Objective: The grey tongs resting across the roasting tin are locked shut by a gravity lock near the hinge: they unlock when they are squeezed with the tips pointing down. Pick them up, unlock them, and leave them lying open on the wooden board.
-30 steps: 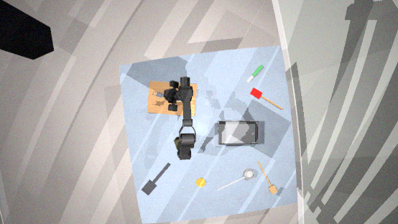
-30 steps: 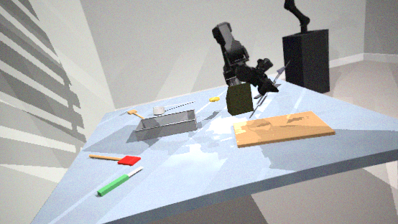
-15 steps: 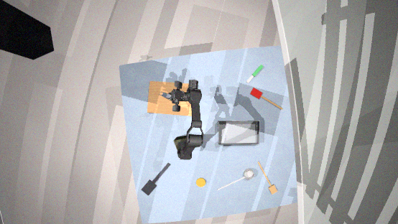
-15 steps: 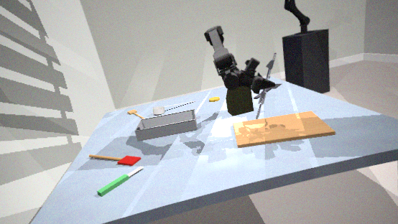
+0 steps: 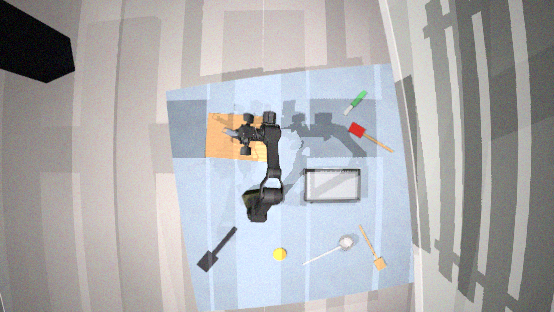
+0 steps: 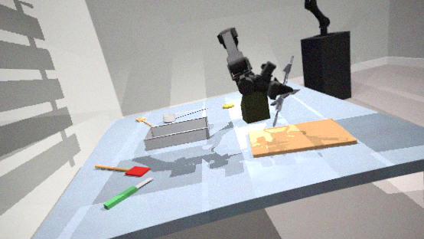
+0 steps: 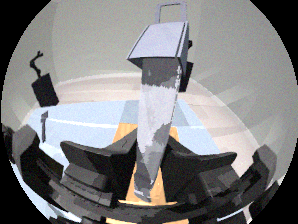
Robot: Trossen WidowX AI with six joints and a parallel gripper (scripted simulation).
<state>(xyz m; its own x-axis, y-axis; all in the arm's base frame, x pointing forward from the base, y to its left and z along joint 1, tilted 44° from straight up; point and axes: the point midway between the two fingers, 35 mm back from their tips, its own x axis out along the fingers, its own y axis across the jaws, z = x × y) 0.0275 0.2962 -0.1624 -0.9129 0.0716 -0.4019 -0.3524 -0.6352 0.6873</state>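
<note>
My gripper tip is 19 cm above the wooden board and 1 cm short of it. Round my gripper tip: roasting tin 41 cm ahead, 39 cm to the right, 17 cm below; black spatula 57 cm to the right, 31 cm behind, 20 cm below; green-handled knife 66 cm ahead, 19 cm below.
</note>
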